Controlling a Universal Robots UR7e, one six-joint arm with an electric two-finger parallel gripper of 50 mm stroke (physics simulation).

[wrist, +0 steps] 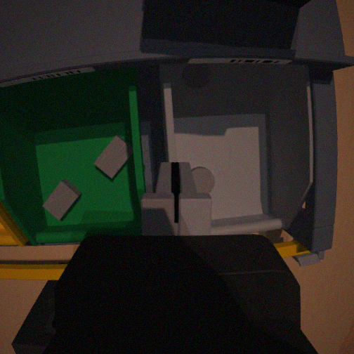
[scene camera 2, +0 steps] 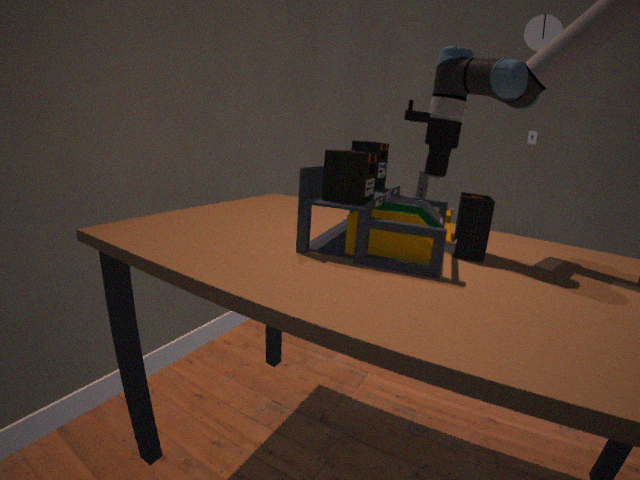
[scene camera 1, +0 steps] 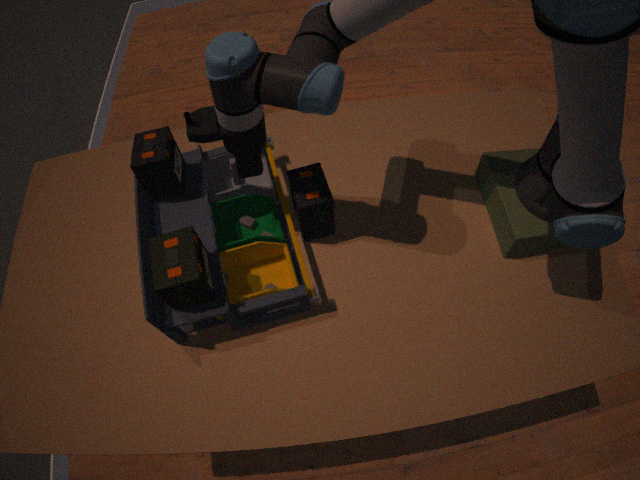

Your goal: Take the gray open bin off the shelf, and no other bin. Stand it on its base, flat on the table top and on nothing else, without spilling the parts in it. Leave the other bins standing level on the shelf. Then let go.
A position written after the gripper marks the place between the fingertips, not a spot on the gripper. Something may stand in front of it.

In view: the gripper (scene camera 2: 420,198), a dark box (scene camera 1: 312,199), a gray open bin (scene camera 1: 220,182), a yellow bin (scene camera 1: 250,267) and a green bin (scene camera 1: 226,214).
The dark box is seen too in scene camera 2 (scene camera 2: 475,213). The gray open bin also shows in the wrist view (wrist: 251,125). The yellow bin shows as well in scene camera 2 (scene camera 2: 406,247).
